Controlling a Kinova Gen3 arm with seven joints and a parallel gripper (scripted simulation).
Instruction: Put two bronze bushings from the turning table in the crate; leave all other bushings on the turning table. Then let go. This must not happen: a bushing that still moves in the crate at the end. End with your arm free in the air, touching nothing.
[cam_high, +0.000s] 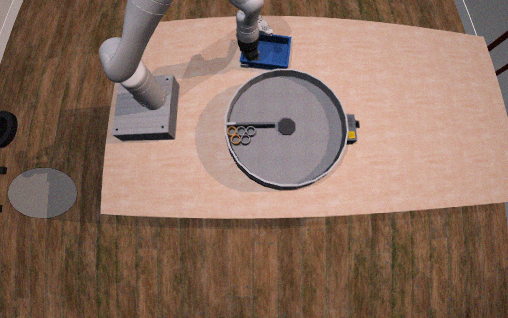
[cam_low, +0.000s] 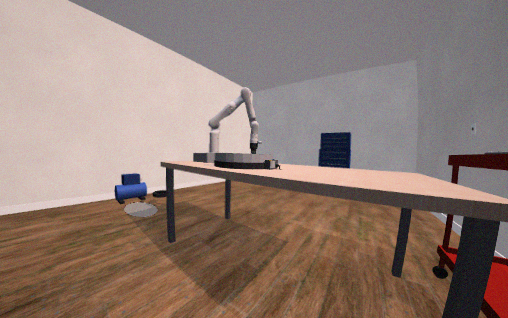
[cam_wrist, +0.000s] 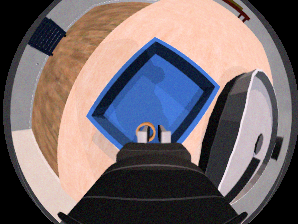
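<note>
Now: the blue crate 40 mm ahead of my hand and 30 mm to the left of it. The rest, counted from my hand: grey turning table 300 mm to the right, 120 mm ahead, 20 mm above.
</note>
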